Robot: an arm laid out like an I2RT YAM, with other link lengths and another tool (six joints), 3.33 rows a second.
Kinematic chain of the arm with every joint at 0, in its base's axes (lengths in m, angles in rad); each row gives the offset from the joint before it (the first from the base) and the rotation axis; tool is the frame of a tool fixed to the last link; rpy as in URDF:
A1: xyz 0 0 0.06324 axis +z
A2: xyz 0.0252 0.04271 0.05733 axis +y
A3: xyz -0.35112 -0.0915 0 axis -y
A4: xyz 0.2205 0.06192 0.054 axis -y
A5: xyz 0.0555 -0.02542 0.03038 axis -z
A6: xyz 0.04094 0 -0.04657 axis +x
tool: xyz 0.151 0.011 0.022 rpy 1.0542 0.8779 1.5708
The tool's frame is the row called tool.
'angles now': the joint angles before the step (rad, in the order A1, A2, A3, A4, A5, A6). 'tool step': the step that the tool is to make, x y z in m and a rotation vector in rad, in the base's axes. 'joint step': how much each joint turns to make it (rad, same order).
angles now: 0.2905 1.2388 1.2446 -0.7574 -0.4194 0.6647
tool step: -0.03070 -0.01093 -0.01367 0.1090 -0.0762 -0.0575
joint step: -0.0046 -0.1770 -0.2457 0.2171 -0.0107 0.1072
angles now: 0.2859 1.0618 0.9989 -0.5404 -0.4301 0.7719
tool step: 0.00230 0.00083 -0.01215 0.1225 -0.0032 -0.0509
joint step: -0.0019 -0.0370 -0.1438 0.2033 -0.0199 0.1381
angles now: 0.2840 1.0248 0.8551 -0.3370 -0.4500 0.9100
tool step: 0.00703 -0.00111 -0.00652 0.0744 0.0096 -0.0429
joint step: -0.0045 0.0000 -0.0706 0.1225 -0.0002 0.0927
